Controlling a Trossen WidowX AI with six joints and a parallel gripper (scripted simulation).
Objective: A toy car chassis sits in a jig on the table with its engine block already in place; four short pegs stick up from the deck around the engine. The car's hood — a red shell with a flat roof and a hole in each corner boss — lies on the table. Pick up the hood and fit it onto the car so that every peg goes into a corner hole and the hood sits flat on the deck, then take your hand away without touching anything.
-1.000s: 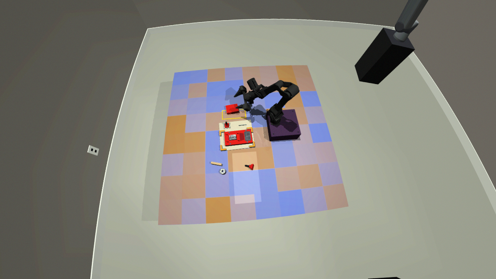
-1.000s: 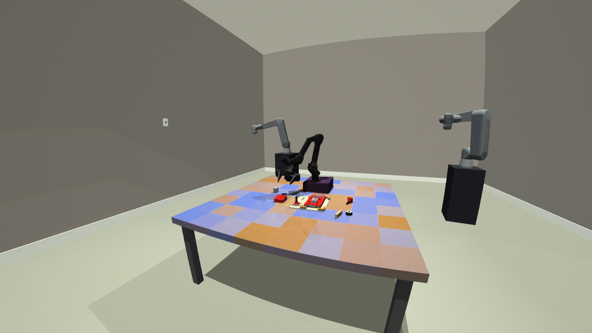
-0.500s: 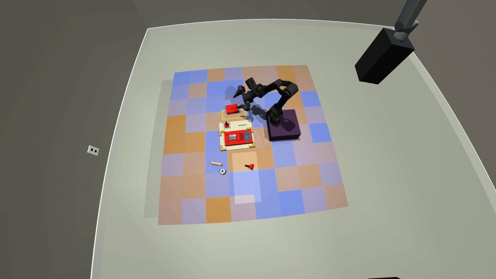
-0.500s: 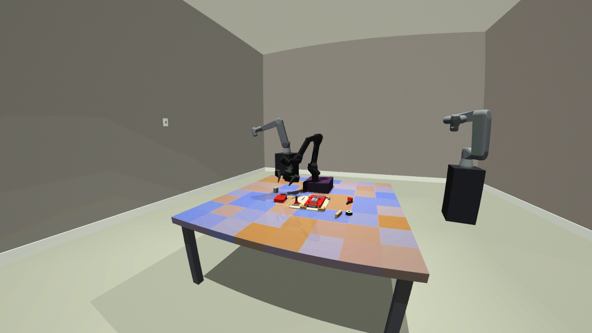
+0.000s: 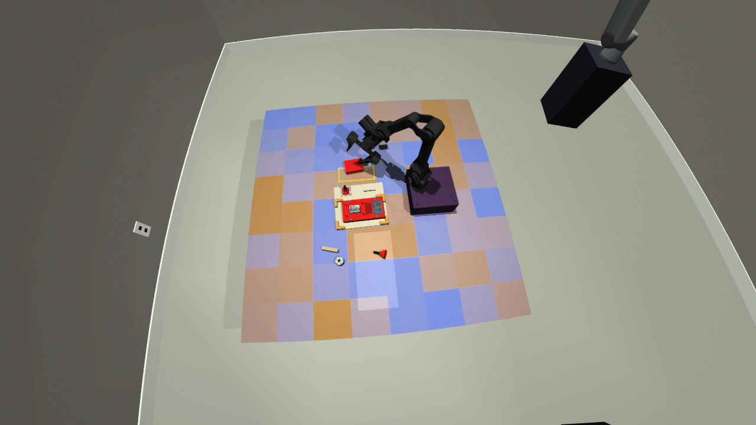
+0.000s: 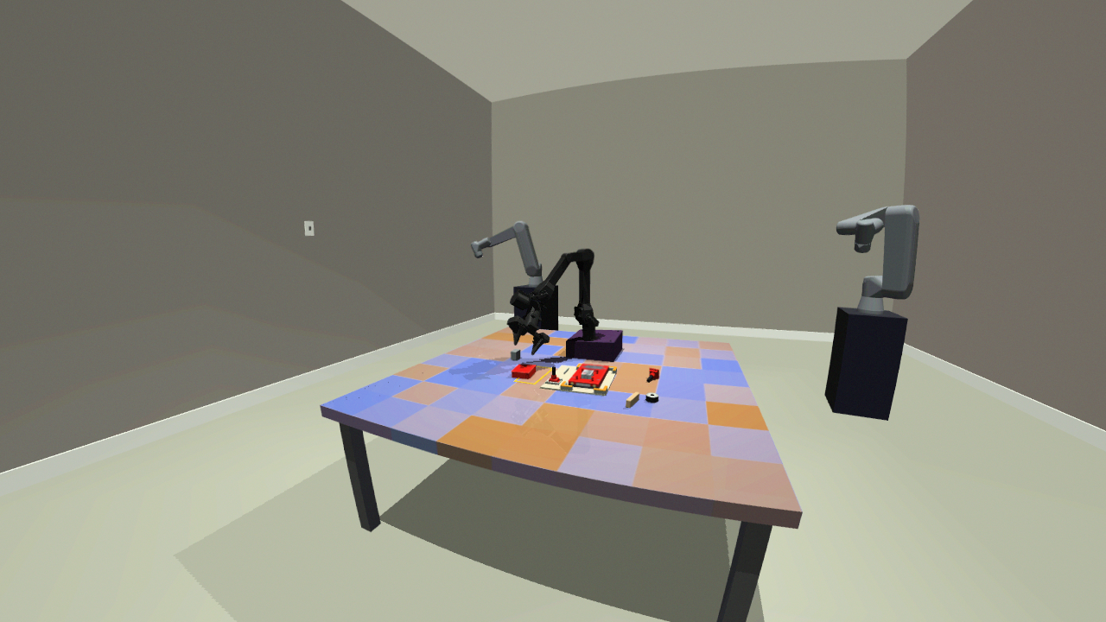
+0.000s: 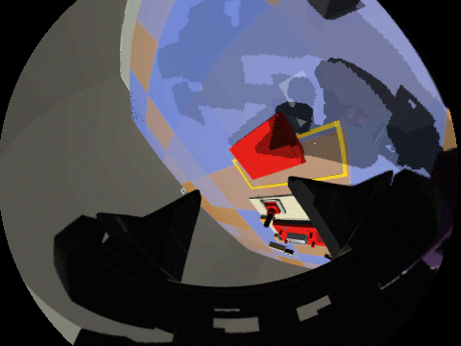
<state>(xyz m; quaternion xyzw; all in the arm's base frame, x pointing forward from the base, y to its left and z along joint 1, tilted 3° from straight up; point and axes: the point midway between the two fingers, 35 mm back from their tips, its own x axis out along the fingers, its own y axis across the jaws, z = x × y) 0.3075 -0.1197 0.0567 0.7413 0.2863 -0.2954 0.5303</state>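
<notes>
Now: the red hood 8 cm below my gripper tip and 1 cm ahead of it. The rest, counted from my gripper tip: wooden block 45 cm to the left, 8 cm below, 6 cm ahead; grey engine block 26 cm to the left, 7 cm below, 3 cm behind; cream jig 23 cm to the left, 8 cm below, 5 cm behind.
</notes>
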